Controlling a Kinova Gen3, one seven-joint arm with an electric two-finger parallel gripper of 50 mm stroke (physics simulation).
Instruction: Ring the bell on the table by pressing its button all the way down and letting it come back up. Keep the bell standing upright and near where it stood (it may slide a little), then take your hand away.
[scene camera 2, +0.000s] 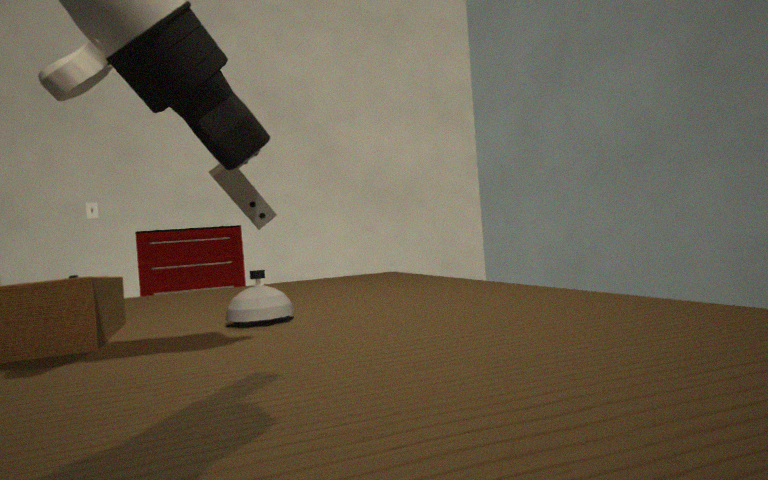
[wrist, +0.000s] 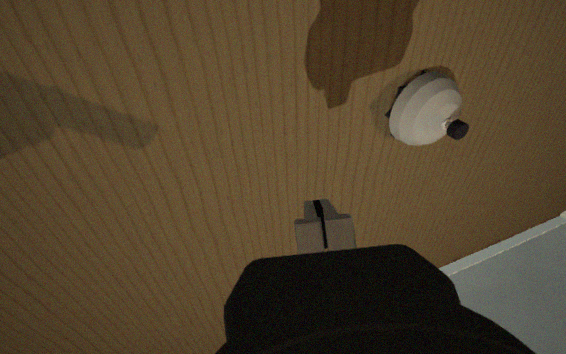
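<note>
A white domed bell stands upright on the wooden table. Its black button stands up on a short stem, clear of the dome. My gripper is shut and empty, with its fingers together. It is tilted, and in the scene view its tips hang above the bell's button with a gap between them. In the wrist view the bell lies ahead and to the right of the fingertips. Nothing touches the bell.
A wooden block stands on the table left of the bell in the scene view. A red drawer cabinet stands behind the table. Shadows of the arm fall on the table. The table's edge and a pale blue wall show at the lower right of the wrist view.
</note>
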